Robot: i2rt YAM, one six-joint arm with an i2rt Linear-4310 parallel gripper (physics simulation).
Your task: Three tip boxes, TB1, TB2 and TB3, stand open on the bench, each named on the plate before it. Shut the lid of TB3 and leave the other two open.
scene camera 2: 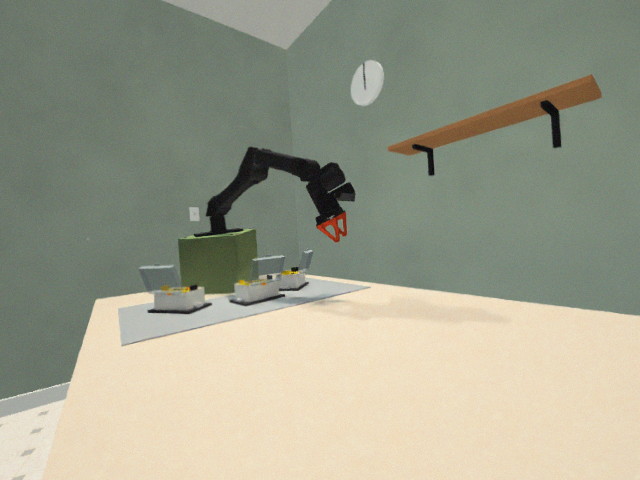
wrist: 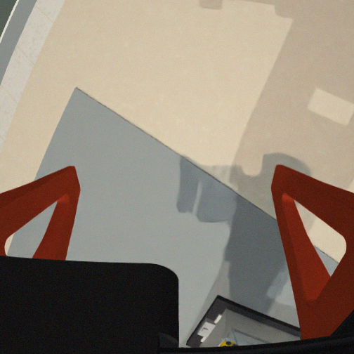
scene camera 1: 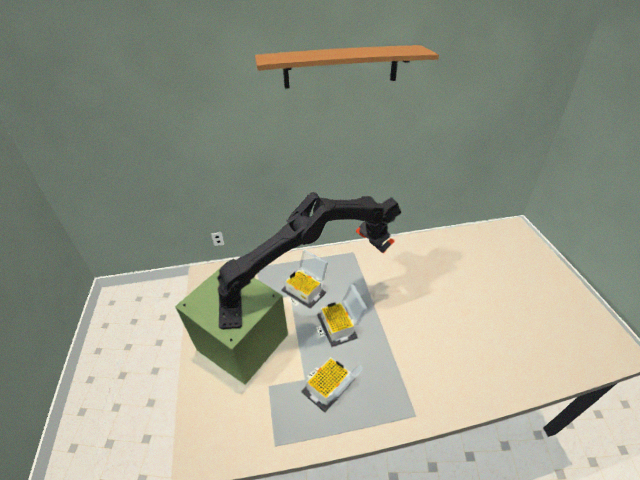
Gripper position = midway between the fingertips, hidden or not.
In view: the gripper (scene camera 2: 341, 238), a tip box (scene camera 1: 332, 373) and a grey mat (scene camera 1: 378, 395).
The gripper shows as well in the wrist view (wrist: 175, 176). The grey mat also shows in scene camera 2 (scene camera 2: 136, 325) and in the wrist view (wrist: 139, 201).
